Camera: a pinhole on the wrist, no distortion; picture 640 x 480 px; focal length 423.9 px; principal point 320.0 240.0 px. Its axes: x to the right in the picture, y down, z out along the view. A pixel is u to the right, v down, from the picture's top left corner.
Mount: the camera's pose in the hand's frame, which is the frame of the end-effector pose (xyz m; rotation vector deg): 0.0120 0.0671 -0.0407 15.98 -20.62 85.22
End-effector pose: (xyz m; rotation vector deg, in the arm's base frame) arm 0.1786 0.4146 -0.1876 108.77 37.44 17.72
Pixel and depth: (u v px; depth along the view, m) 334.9 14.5 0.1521
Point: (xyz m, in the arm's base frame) 0.2998 0.3808 -0.2316
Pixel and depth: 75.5 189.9 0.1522
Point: 0.2013 0.3968 -0.2834
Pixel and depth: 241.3 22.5 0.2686
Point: 0.3510 0.3708 -0.3626
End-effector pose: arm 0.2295 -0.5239 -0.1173 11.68 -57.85 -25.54
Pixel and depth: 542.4 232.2 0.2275
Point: 0.0721 -0.4425 0.0326
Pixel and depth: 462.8 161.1 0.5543
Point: -0.1919 -0.5332 0.2404
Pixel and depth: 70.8 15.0 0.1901
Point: 0.1627 -0.6682 -0.0385
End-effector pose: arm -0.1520 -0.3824 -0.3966 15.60 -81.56 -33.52
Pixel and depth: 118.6 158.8 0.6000
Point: -0.6338 -0.7227 -0.4994
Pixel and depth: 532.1 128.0 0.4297
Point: -0.5616 -0.2963 -0.1960
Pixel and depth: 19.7 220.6 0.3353
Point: -0.3815 -0.5880 -0.5212
